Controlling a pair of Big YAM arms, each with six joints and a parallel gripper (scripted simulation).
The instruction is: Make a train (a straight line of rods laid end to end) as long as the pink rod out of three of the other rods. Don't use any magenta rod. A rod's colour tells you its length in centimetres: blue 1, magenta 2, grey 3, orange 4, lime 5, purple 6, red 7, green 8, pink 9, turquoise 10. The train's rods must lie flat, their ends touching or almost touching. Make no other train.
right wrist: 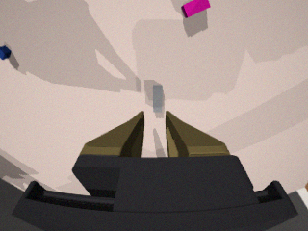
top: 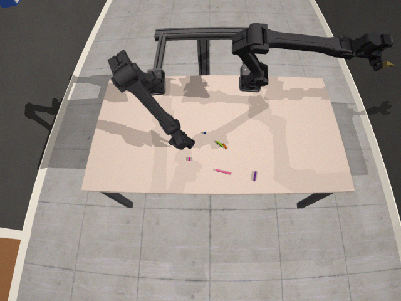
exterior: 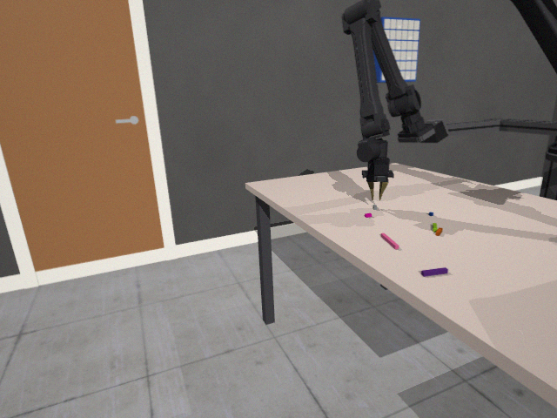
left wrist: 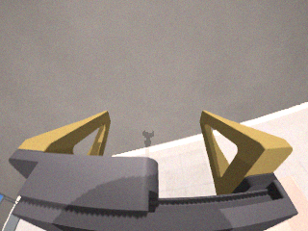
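Note:
The grey rod is 3 cm below my right hand and 1 cm ahead of it. Also, from my right hand: blue rod: 15 cm to the left, 10 cm behind, 3 cm below; magenta rod: 8 cm ahead, 6 cm to the left, 3 cm below; lime rod: 25 cm to the left, 3 cm below, 2 cm behind.

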